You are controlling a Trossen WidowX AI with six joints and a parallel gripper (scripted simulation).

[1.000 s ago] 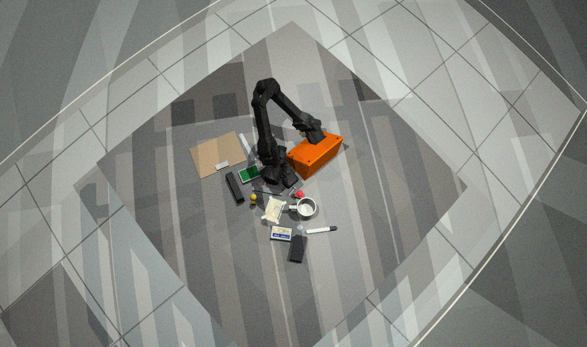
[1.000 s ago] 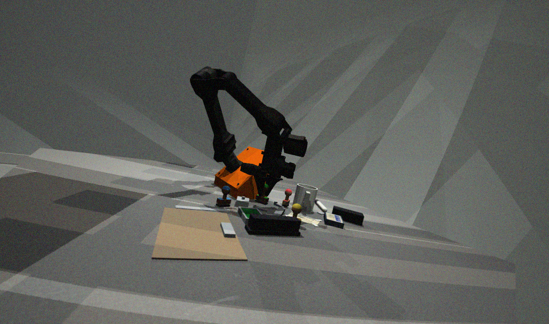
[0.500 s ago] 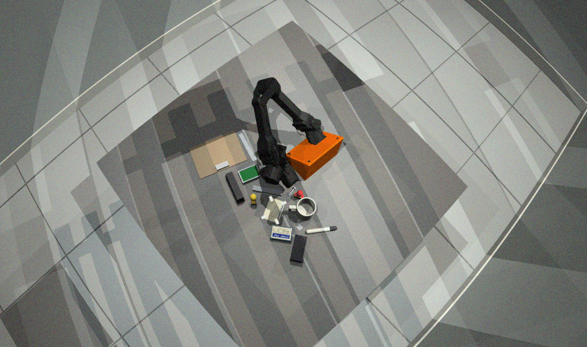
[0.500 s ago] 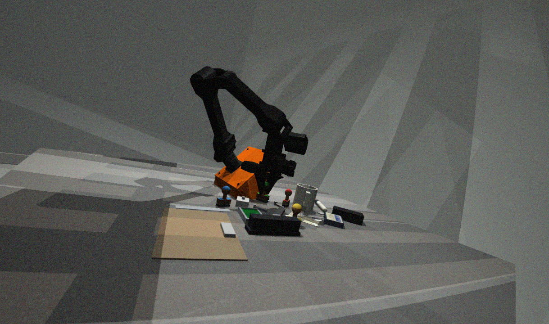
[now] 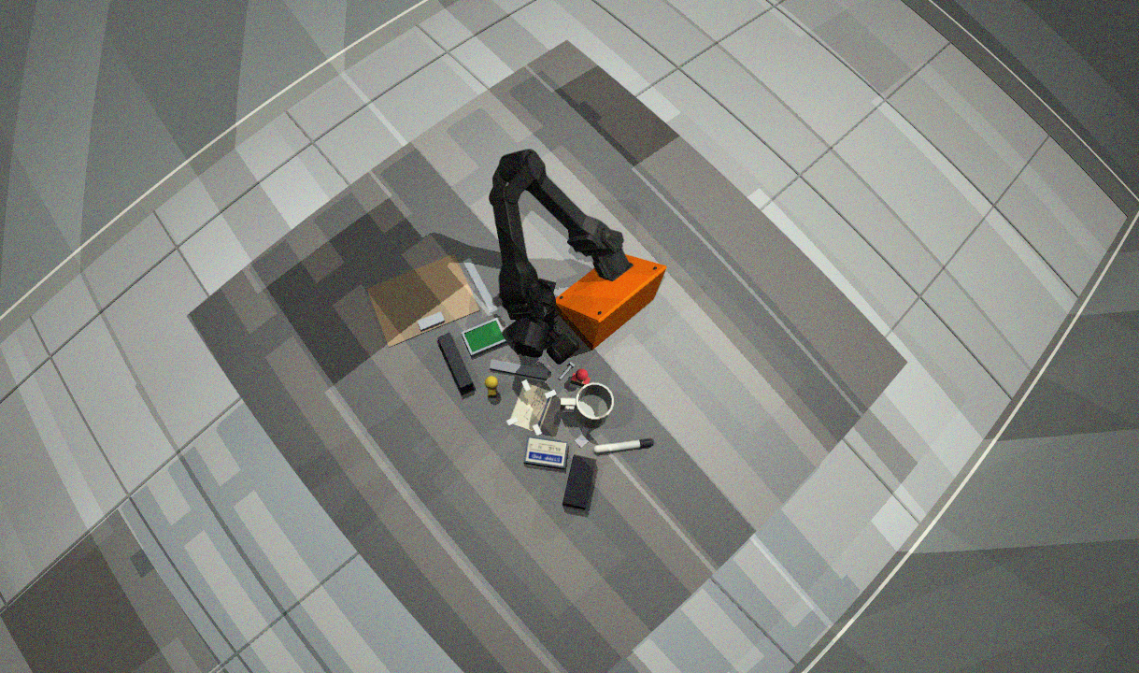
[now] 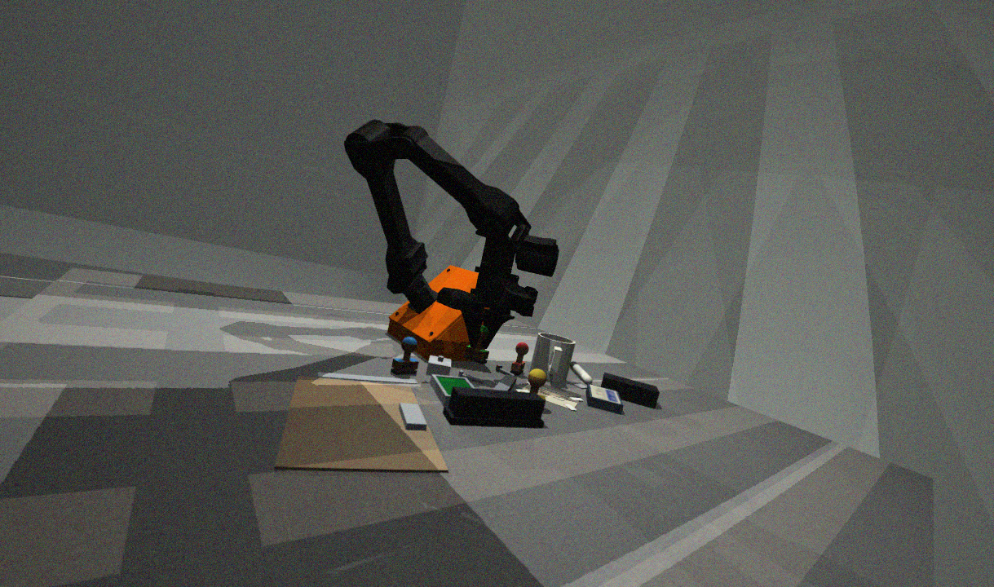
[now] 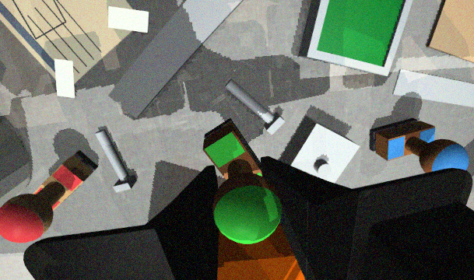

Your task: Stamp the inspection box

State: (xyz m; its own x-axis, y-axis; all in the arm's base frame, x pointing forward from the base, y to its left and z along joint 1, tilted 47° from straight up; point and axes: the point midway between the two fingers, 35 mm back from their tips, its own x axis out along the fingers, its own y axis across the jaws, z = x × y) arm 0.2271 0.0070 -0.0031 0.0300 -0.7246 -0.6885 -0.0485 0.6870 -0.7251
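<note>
Right now the green ink pad is 9 cm to the right of my gripper tip, 9 cm ahead of it and 5 cm below it. From my gripper tip the other things lie so: blue-knobbed stamp 13 cm to the right, 4 cm below, 2 cm behind; then red stamp 12 cm to the left, 3 cm below, 2 cm behind; then green-knobbed stamp right at my gripper tip.
</note>
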